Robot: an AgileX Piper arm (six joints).
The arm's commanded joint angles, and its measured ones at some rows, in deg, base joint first. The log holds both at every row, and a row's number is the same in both.
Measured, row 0:
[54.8 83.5 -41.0 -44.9 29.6 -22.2]
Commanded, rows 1 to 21:
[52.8 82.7 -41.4 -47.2 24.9 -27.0]
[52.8 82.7 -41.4 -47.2 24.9 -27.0]
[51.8 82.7 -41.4 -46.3 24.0 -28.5]
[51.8 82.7 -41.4 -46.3 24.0 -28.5]
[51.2 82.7 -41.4 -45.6 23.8 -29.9]
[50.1 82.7 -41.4 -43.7 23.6 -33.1]
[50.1 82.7 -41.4 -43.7 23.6 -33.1]
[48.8 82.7 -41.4 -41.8 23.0 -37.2]
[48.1 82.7 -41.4 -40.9 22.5 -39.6]
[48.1 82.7 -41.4 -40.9 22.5 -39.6]
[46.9 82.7 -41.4 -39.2 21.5 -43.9]
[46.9 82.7 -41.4 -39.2 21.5 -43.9]
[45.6 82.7 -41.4 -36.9 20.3 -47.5]
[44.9 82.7 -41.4 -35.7 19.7 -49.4]
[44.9 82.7 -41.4 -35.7 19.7 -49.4]
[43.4 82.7 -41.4 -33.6 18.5 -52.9]
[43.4 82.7 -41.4 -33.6 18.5 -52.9]
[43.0 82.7 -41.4 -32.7 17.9 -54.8]
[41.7 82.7 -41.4 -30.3 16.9 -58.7]
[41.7 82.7 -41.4 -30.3 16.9 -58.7]
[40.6 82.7 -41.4 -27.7 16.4 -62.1]
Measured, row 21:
[42.1 83.5 -41.0 -30.4 20.4 -56.8]
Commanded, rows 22 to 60:
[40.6 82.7 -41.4 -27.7 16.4 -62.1]
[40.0 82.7 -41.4 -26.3 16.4 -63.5]
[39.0 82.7 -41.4 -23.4 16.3 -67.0]
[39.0 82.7 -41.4 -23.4 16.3 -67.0]
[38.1 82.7 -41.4 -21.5 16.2 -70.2]
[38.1 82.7 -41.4 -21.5 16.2 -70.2]
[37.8 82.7 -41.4 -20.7 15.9 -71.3]
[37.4 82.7 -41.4 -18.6 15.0 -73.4]
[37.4 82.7 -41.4 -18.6 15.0 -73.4]
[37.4 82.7 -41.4 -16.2 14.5 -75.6]
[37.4 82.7 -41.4 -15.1 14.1 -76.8]
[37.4 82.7 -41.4 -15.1 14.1 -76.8]
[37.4 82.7 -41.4 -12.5 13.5 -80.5]
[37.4 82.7 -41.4 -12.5 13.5 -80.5]
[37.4 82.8 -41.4 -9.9 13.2 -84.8]
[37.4 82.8 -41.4 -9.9 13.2 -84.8]
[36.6 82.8 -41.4 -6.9 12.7 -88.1]
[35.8 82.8 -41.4 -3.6 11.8 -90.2]
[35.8 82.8 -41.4 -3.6 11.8 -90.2]
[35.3 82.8 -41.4 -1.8 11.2 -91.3]
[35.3 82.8 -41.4 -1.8 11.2 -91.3]
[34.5 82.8 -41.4 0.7 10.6 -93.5]
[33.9 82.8 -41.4 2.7 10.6 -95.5]
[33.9 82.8 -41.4 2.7 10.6 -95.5]
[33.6 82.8 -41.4 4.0 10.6 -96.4]
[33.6 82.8 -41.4 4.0 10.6 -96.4]
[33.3 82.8 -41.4 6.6 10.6 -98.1]
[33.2 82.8 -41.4 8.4 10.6 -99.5]
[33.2 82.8 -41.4 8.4 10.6 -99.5]
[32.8 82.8 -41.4 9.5 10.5 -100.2]
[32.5 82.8 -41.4 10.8 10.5 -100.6]
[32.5 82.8 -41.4 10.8 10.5 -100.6]
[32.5 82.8 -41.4 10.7 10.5 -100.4]
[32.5 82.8 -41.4 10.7 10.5 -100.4]
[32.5 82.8 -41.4 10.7 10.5 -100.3]
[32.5 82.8 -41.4 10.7 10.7 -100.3]
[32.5 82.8 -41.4 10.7 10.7 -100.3]
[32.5 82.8 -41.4 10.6 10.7 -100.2]
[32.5 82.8 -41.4 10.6 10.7 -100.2]
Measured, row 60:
[32.7 83.5 -41.0 9.5 14.0 -99.6]
